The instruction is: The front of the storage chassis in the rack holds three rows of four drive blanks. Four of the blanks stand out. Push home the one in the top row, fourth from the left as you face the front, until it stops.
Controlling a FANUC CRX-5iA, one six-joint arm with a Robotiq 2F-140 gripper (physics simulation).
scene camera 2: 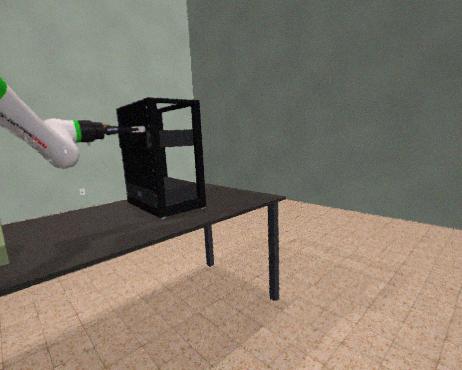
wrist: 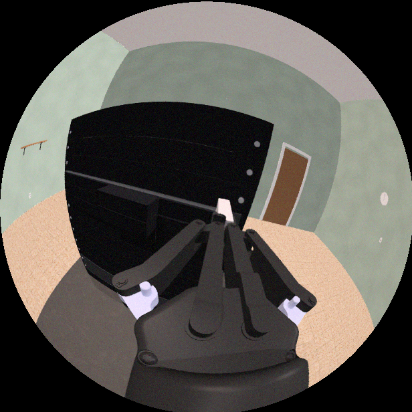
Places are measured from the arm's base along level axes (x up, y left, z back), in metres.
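Pixels of known places: gripper, fingertip midpoint: (scene camera 2: 144, 129).
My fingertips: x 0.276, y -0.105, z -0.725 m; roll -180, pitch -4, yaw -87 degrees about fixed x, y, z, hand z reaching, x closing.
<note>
Behind a point stands the place of what it marks.
The black rack (scene camera 2: 199, 160) @[x 0.094, y -0.182, z -1.000 m] (wrist: 257, 157) stands upright on the table. The storage chassis (scene camera 2: 179, 138) @[x 0.221, y -0.141, z -0.906 m] shows as a dark grey box through the rack's open side; in the wrist view its top front edge (wrist: 145, 192) is a thin grey line. A dark blank (wrist: 127, 194) stands out left of the fingers. The top row's fourth blank cannot be made out in the dark around and behind the fingertips. My gripper (scene camera 2: 140, 129) @[x 0.276, y -0.105, z -0.725 m] (wrist: 221, 207) is shut and empty, its pale tips at the right end of the chassis front. Contact cannot be told.
The dark table (scene camera 2: 95, 225) @[x -0.189, y 0.046, z -0.481 m] (wrist: 85, 320) carries the rack. A lower dark unit (scene camera 2: 181, 191) @[x -0.071, y -0.134, z -0.894 m] sits at the rack's bottom. The rack's right post is close to the fingertips. A green block (scene camera 2: 3, 250) @[x -0.135, y -0.141, z -0.114 m] shows at the left edge of the scene view. A brown door (wrist: 291, 185) is in the far wall.
</note>
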